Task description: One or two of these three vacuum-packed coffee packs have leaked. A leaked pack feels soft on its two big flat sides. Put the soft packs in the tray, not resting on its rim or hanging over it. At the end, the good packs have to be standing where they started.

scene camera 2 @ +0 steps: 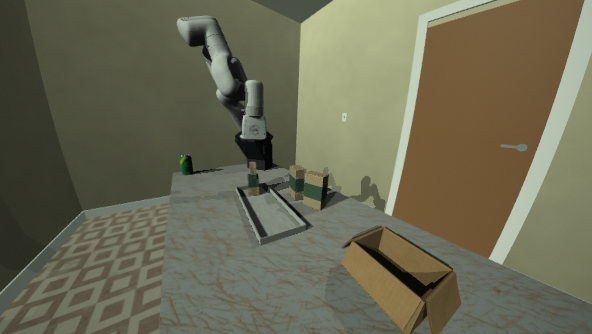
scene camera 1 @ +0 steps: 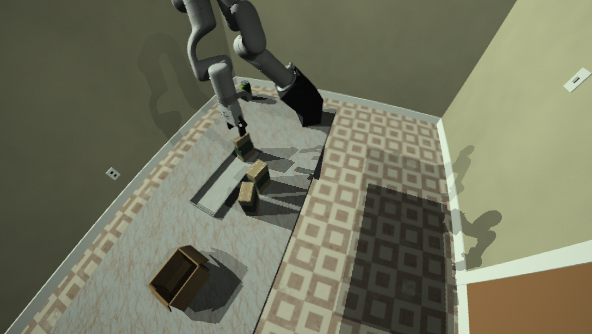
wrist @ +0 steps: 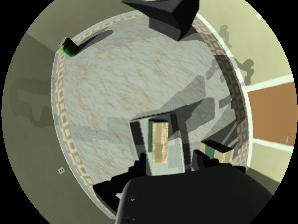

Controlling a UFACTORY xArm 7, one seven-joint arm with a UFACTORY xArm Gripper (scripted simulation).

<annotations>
long grey tray: scene camera 2; scene camera 1; wrist 139, 128
same spot on long grey tray: (scene camera 1: 230, 174) = (scene camera 2: 261, 204)
</annotations>
